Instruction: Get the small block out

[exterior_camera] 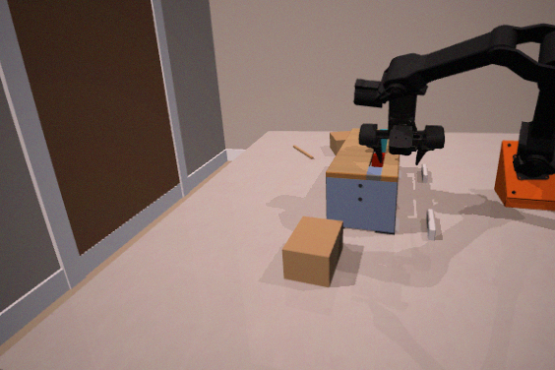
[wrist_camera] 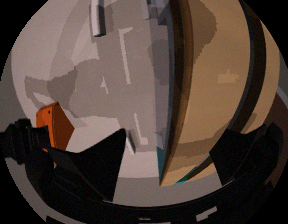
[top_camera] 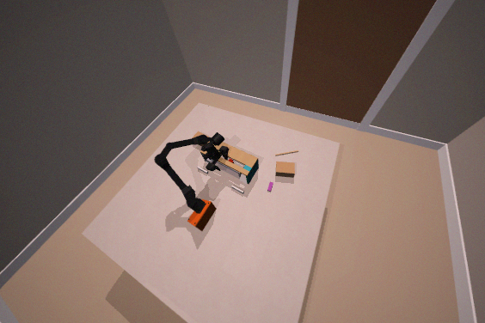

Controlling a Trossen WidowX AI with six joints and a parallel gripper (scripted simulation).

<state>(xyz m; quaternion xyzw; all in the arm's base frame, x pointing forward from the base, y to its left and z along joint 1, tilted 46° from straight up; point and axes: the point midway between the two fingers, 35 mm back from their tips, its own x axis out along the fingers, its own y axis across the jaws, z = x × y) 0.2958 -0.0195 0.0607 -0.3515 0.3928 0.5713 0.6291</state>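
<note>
Right now the box is 30 mm below my gripper tip and 30 mm ahead of it. Round my gripper tip: red block (40 mm ahead, 30 mm to the right); purple piece (330 mm to the right, 80 mm below, 20 mm ahead); wooden stick (340 mm to the right, 320 mm ahead, 90 mm below).
</note>
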